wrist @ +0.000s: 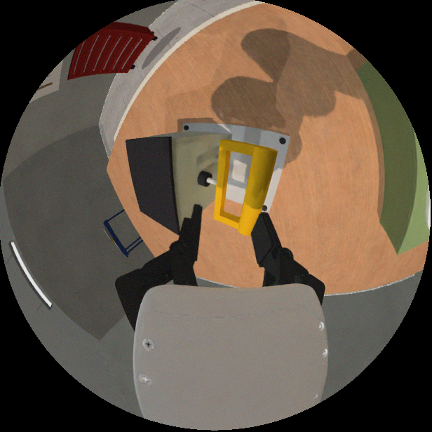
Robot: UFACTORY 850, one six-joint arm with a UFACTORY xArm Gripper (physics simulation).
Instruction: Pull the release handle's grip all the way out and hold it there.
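Note:
The release handle's yellow grip [260,182], a rectangular loop with a thick round bar on its right side, is near the middle of the wrist view. A thin pale rod with a black collar [204,178] joins it on the left to a housing [192,187] with a beige face and a dark side. The housing is on a grey base plate [276,172]. My gripper [228,219] is open, with nothing held. Its left fingertip is left of the grip's lower end, and its right fingertip is just right of the round bar's lower end. Whether that fingertip touches the bar I cannot tell.
The wooden table top [330,210] lies under the handle. A green block-like object [400,175] is at the right. A pale wall or ledge [135,80] runs past the upper left edge. A red ribbed object [107,50] and a blue frame [115,239] are beyond the table at the left.

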